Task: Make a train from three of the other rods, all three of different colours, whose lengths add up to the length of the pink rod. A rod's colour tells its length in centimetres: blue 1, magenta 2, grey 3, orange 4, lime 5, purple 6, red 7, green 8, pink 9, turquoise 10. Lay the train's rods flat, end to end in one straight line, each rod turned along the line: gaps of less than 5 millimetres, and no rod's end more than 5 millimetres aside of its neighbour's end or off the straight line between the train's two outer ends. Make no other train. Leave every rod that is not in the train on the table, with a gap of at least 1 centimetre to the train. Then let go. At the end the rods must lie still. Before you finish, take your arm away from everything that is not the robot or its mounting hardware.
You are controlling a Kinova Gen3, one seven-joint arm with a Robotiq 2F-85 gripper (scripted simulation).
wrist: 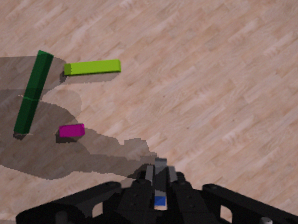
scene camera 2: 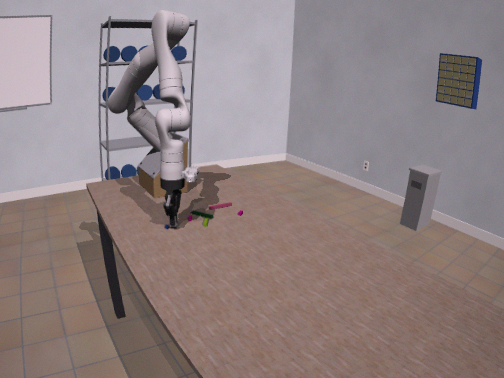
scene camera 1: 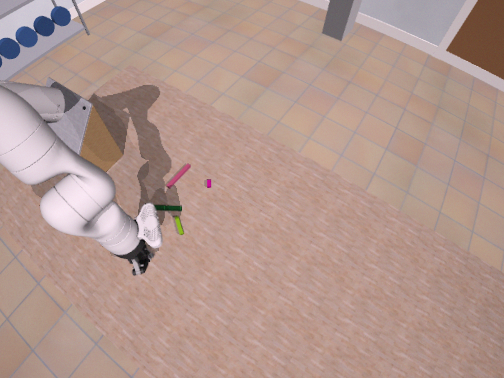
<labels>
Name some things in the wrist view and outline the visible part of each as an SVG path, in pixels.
The gripper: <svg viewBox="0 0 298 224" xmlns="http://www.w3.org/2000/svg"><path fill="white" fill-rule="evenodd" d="M16 216L16 224L298 224L298 216L216 184L204 184L202 190L193 190L191 183L186 181L184 174L176 172L174 166L166 167L167 210L154 209L155 166L147 165L146 171L138 172L137 178L132 182L131 187L121 188L121 183L116 181L105 182L22 211ZM221 205L231 211L232 222L220 217ZM102 202L103 213L93 218L93 208Z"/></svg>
A lime rod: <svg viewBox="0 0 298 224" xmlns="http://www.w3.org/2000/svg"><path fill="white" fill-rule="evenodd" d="M121 61L113 59L64 64L64 73L66 76L120 73Z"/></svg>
A green rod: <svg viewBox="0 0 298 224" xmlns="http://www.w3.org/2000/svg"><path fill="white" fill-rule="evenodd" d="M41 50L38 52L13 130L20 134L27 134L30 131L54 55Z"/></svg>
</labels>
